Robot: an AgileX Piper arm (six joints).
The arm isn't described. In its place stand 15 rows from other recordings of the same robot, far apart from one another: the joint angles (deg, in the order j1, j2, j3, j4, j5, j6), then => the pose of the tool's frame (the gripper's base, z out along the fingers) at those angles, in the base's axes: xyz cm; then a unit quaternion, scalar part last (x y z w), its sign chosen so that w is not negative.
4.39, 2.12, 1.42, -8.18, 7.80, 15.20 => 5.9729 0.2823 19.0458 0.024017 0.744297 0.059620 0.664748
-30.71, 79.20, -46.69, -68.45, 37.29, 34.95 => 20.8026 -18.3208 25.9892 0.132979 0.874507 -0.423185 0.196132
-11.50, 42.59, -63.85, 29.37, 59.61, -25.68 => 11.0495 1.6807 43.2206 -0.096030 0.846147 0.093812 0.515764
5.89, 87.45, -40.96, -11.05, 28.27, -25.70 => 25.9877 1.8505 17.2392 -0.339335 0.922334 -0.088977 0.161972
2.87, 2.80, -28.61, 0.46, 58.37, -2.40 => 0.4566 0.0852 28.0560 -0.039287 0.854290 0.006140 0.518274
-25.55, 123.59, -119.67, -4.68, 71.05, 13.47 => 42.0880 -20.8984 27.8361 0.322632 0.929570 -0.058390 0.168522
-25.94, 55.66, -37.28, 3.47, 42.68, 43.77 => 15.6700 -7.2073 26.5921 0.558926 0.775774 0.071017 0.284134
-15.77, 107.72, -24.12, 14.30, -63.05, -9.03 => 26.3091 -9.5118 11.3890 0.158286 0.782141 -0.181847 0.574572
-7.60, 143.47, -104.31, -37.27, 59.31, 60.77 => 46.2770 -10.9556 5.9838 0.390426 0.879771 -0.254051 0.095021
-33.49, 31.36, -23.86, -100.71, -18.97, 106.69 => 11.2910 -3.9853 30.4699 0.142355 0.728400 -0.043295 0.668800
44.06, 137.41, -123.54, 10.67, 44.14, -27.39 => 37.9962 38.4023 19.7120 -0.516647 0.791528 0.127482 0.300512
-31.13, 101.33, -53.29, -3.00, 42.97, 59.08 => 25.3401 -15.6835 14.6510 0.694657 0.718262 -0.009554 0.038207
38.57, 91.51, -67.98, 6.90, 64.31, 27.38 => 23.0213 19.6180 25.5699 -0.074586 0.993704 0.080677 0.021918
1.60, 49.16, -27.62, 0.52, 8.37, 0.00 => 17.3629 0.4970 27.3242 -0.008341 0.842943 0.010482 0.537836
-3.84, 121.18, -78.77, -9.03, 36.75, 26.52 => 41.5500 -3.6454 12.2719 0.204519 0.967600 -0.027256 0.145532
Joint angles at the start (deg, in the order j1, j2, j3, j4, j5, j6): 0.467 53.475 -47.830 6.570 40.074 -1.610
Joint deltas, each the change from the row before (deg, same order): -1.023 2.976 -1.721 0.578 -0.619 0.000; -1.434 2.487 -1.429 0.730 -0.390 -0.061; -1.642 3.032 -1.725 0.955 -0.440 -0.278; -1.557 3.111 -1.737 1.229 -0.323 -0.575; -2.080 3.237 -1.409 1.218 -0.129 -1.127; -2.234 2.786 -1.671 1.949 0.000 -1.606; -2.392 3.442 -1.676 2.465 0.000 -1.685; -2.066 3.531 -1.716 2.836 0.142 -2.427; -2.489 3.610 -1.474 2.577 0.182 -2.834
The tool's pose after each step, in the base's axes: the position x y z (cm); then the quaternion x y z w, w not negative. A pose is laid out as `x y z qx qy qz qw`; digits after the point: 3 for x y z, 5 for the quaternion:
19.584 0.530 33.366 0.01918 0.90970 0.04814 0.41203
20.669 0.068 33.345 0.03367 0.91139 0.04825 0.40731
21.990 -0.522 33.242 0.04936 0.91334 0.04863 0.40126
23.327 -1.129 33.032 0.06338 0.91554 0.05056 0.39396
24.620 -2.031 32.490 0.07768 0.91954 0.04928 0.38208
25.744 -3.004 32.218 0.09212 0.92067 0.05171 0.37576
27.050 -4.143 31.593 0.11047 0.92254 0.05794 0.36518
28.354 -5.201 30.859 0.12228 0.92469 0.06636 0.35439
29.517 -6.588 29.857 0.13395 0.92741 0.07140 0.34187

